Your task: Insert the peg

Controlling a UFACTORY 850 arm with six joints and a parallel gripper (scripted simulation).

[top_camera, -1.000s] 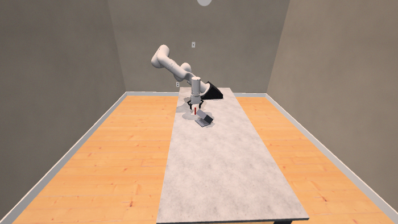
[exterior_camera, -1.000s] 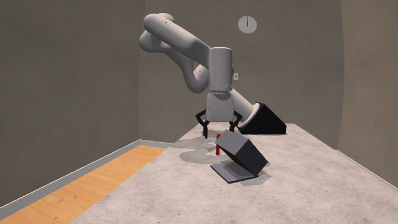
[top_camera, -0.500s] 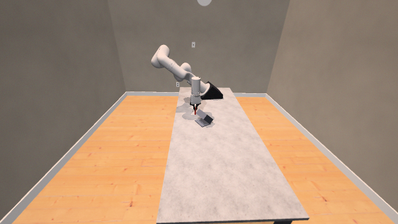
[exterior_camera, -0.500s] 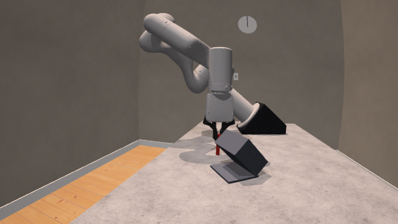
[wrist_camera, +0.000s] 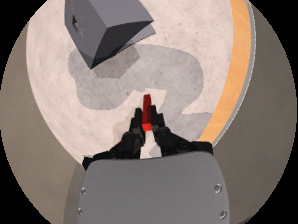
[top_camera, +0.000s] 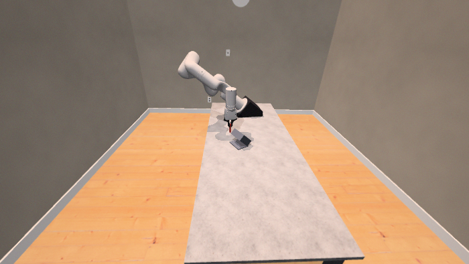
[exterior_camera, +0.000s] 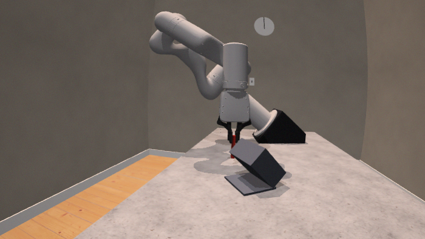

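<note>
Right now my hand is 150 mm short of the dark base plate, 100 mm above it and 70 mm to the right of it. Round my hand: red peg: 40 mm below.
</note>
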